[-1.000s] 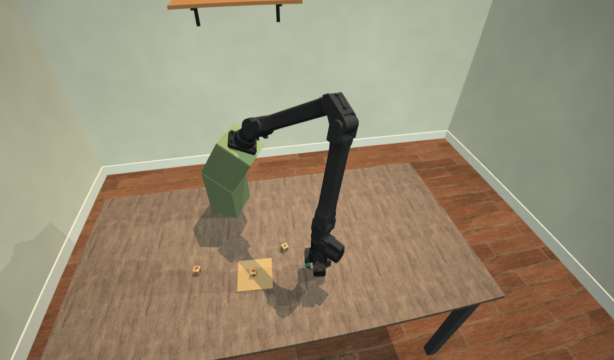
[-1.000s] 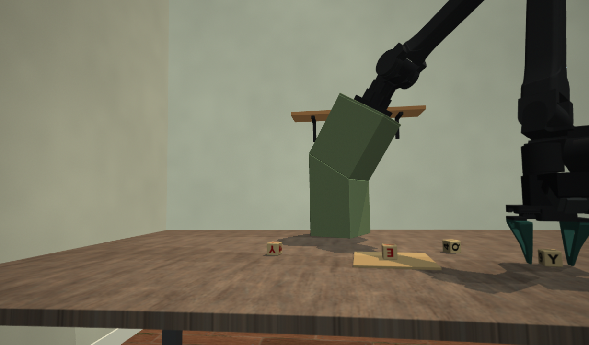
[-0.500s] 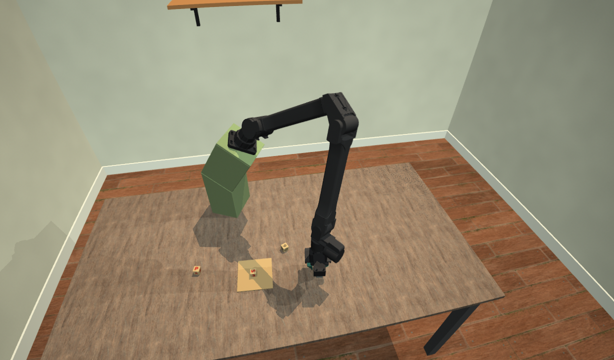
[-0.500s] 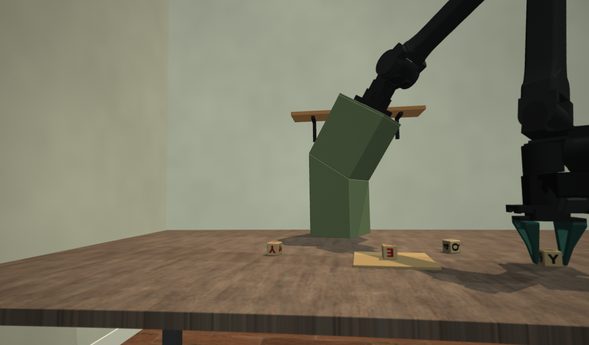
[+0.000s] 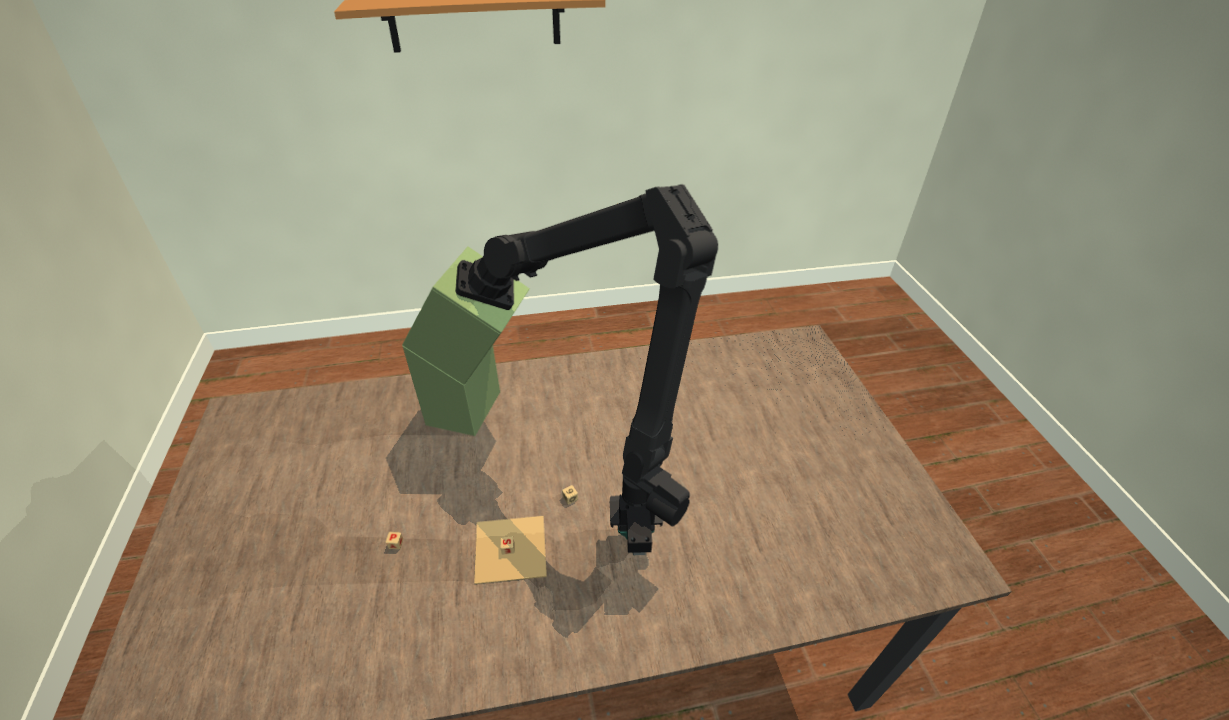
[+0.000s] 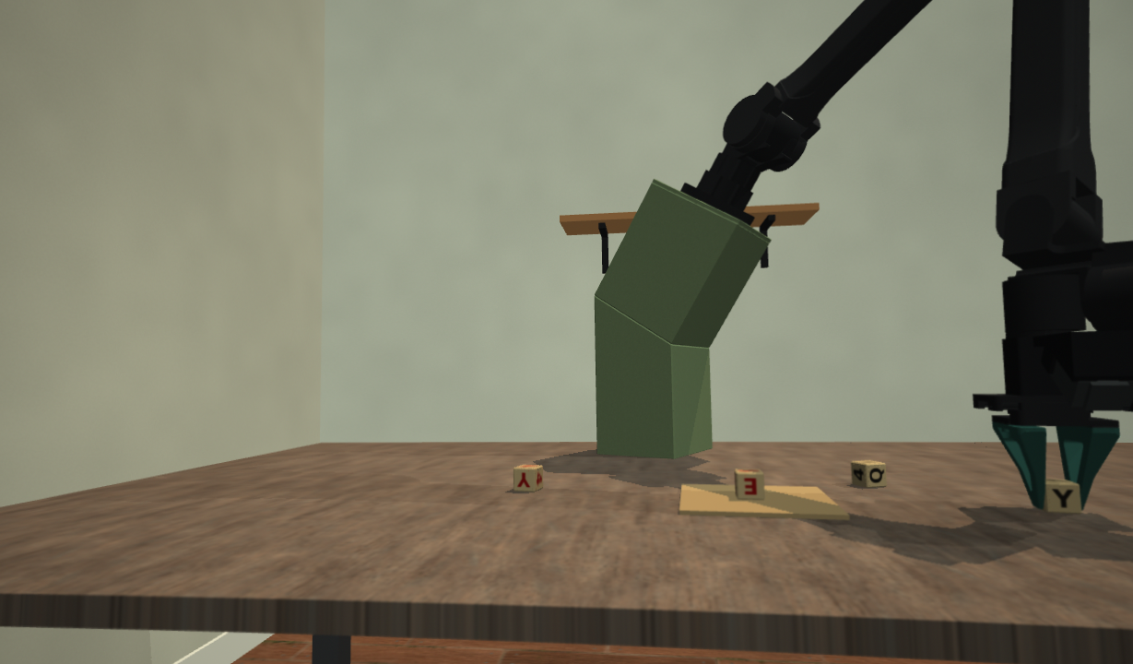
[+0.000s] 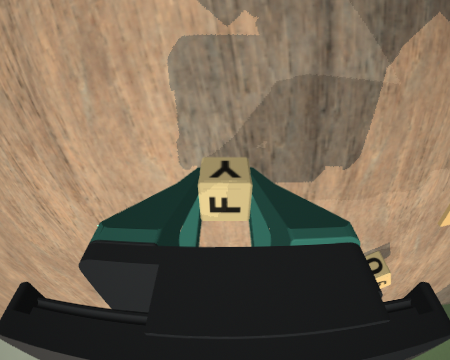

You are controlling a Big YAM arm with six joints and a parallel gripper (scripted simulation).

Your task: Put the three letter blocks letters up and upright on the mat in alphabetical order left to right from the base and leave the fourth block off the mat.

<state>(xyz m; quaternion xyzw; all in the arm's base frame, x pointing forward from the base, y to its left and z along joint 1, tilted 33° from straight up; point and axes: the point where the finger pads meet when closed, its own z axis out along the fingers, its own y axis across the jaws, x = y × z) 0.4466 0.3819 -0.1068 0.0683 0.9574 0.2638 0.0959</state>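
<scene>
Right now the tan mat is 250 mm to the right of my hand and 10 mm below it.
</scene>
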